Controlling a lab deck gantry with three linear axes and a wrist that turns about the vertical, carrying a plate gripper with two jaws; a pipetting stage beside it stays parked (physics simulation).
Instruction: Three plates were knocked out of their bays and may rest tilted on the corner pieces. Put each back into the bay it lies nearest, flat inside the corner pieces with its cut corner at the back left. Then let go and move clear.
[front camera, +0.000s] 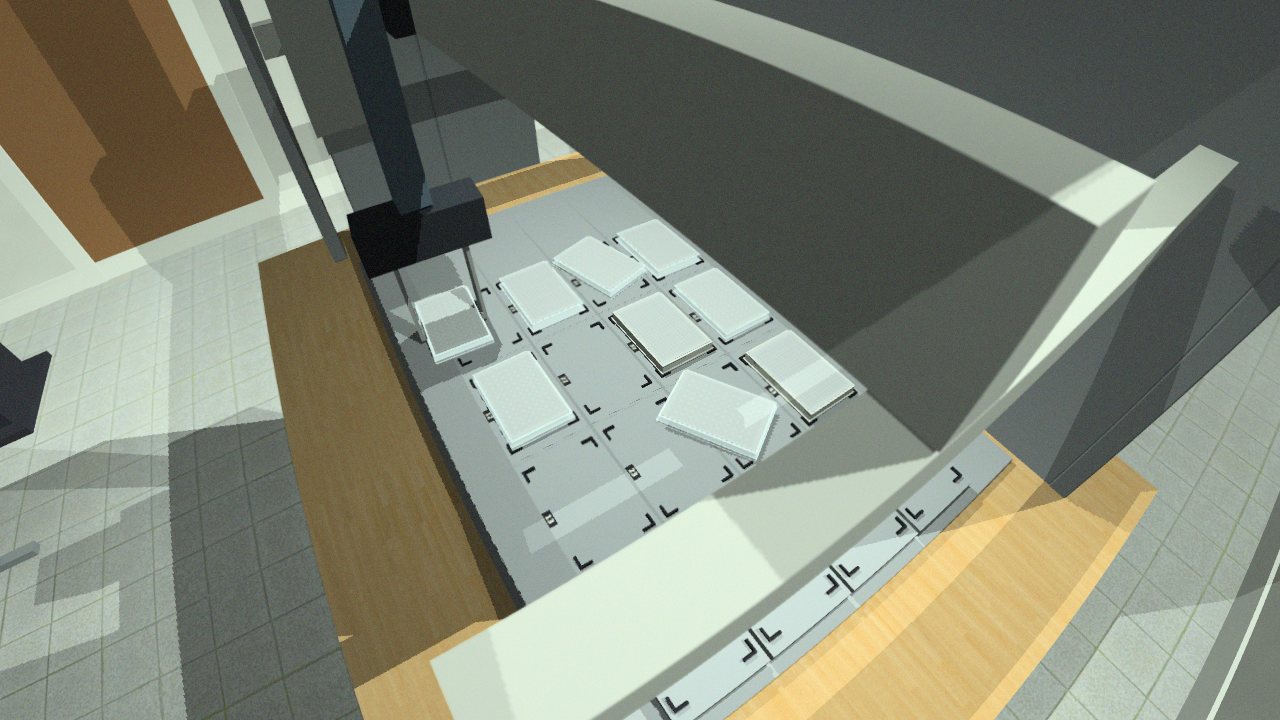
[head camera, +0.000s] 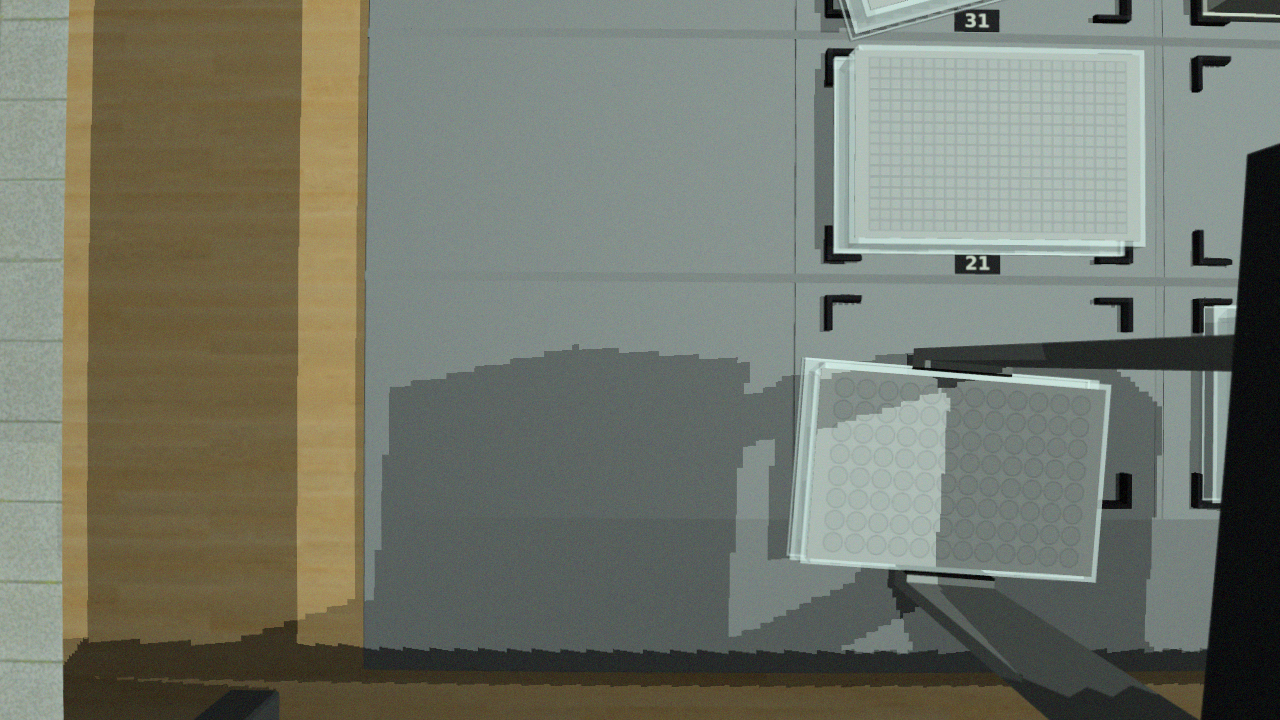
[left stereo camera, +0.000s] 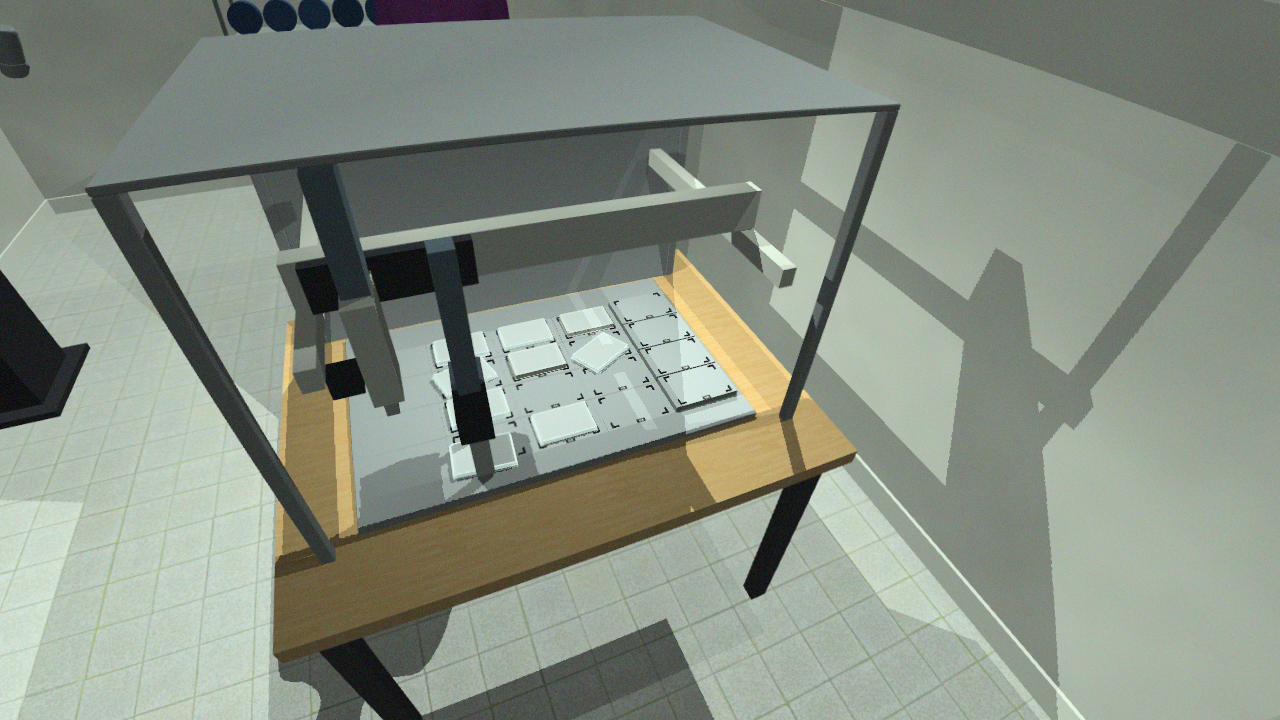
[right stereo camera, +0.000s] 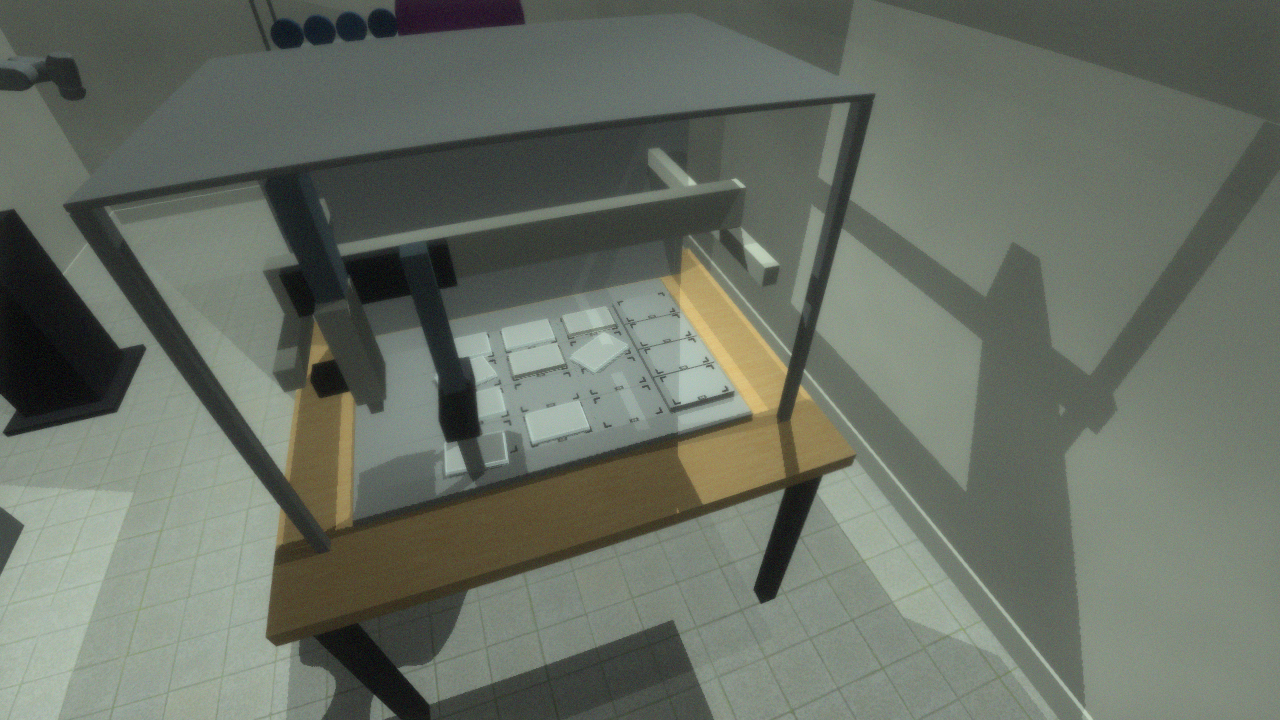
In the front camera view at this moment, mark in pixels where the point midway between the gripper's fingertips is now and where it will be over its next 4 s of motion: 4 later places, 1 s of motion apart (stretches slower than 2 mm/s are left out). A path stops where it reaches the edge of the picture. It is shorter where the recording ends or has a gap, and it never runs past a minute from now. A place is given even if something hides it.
My gripper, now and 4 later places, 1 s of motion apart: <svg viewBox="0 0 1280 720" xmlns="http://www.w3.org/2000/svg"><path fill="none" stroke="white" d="M452 321L445 303L468 369L467 302L472 316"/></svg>
